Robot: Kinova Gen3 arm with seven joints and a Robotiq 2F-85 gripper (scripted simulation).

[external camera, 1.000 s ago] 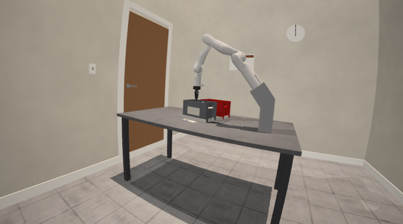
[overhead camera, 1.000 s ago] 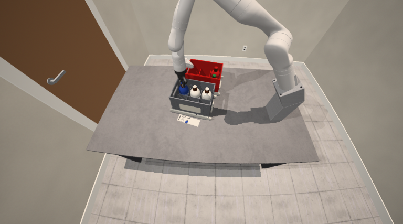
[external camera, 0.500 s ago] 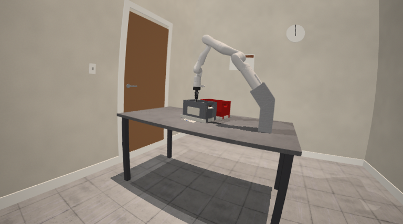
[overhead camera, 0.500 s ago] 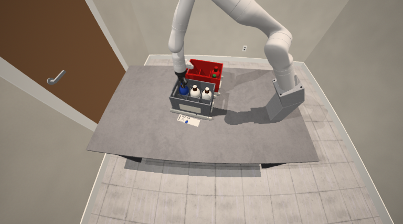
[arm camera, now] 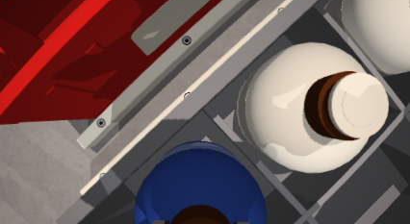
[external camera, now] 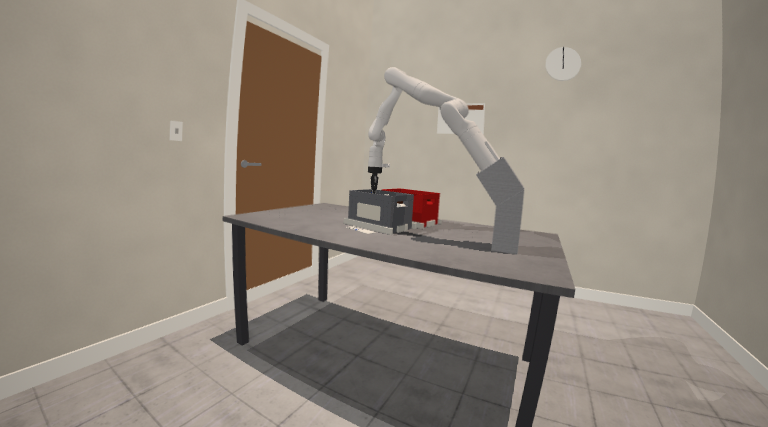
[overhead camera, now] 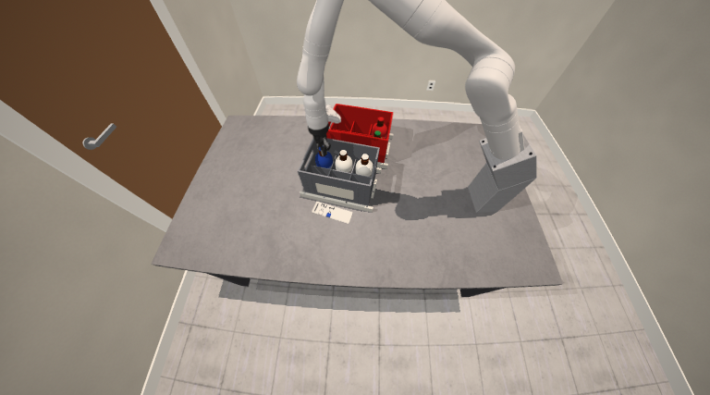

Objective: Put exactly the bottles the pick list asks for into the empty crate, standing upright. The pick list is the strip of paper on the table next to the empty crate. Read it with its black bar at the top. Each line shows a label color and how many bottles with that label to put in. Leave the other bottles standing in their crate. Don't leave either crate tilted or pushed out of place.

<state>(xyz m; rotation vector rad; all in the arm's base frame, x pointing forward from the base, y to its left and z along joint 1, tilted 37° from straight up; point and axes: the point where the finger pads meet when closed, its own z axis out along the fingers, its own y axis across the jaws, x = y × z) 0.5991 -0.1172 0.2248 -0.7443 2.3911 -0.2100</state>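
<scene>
Right now the blue-label bottle is 7 cm below my hand. The rest, counted from my hand: red crate: 14 cm behind, 16 cm to the right, 8 cm below; green-label bottle: 22 cm behind, 10 cm to the right, 7 cm below; grey crate: 8 cm behind, 6 cm to the left, 8 cm below.
</scene>
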